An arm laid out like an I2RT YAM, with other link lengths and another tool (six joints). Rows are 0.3 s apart.
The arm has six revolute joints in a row. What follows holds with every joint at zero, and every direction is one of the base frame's. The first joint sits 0.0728 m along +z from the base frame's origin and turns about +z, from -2.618 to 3.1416 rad. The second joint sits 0.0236 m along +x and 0.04 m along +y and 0.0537 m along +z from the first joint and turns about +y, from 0 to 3.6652 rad. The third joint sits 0.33 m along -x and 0.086 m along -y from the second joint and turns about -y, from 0 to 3.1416 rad. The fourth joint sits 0.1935 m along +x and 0.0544 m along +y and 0.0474 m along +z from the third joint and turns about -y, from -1.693 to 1.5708 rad. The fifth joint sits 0.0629 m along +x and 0.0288 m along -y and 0.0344 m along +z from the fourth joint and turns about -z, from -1.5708 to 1.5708 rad. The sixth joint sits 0.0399 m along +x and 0.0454 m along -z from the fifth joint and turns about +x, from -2.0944 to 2.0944 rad. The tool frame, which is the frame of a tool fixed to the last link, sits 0.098 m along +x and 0.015 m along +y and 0.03 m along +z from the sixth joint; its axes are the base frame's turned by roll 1.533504, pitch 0.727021 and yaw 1.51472 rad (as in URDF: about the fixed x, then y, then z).
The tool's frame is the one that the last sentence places.
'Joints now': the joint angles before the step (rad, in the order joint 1, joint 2, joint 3, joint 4, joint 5, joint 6). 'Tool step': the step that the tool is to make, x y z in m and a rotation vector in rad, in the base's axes. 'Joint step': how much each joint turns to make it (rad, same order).
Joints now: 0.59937 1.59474 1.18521 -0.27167 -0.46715 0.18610
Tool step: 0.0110 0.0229 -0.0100 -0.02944 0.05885 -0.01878
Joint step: 0.04878 0.07748 0.07708 -0.04001 0.04484 0.05714
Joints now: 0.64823 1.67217 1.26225 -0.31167 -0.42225 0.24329
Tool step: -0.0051 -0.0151 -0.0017 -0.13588 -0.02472 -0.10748
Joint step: 0.04039 -0.04330 0.02376 -0.12807 0.19126 0.01252
